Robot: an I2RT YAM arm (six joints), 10 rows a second.
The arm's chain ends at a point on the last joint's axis. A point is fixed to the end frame.
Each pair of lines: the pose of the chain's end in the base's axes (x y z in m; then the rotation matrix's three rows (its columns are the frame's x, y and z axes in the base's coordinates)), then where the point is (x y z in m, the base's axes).
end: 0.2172 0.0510 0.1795; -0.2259 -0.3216 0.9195; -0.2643 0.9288 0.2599; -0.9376 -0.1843 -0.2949
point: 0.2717 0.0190 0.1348
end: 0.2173 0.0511 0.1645; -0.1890 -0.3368 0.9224; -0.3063 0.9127 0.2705; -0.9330 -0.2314 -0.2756
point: 0.2740 0.0187 0.1229
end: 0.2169 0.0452 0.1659; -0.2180 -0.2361 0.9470; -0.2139 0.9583 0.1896; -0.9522 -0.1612 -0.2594
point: 0.2699 0.0101 0.1217
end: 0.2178 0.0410 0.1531; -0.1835 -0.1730 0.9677; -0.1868 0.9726 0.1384; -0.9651 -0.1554 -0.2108
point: 0.2708 0.0036 0.1109
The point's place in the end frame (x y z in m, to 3 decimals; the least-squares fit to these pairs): 0.038 -0.039 0.055
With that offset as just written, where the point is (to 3 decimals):
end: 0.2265 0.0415 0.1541; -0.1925 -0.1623 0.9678; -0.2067 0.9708 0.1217; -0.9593 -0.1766 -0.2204
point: 0.279 0.002 0.112
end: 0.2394 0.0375 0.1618; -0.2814 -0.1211 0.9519; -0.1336 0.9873 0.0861; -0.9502 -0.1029 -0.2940
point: 0.286 -0.001 0.114
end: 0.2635 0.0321 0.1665; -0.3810 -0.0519 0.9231; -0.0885 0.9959 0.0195; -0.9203 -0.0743 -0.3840
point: 0.302 -0.009 0.113
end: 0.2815 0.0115 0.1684; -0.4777 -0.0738 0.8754; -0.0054 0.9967 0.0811; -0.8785 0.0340 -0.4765
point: 0.314 -0.023 0.107
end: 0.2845 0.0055 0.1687; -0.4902 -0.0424 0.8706; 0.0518 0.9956 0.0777; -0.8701 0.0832 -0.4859
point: 0.315 -0.027 0.106
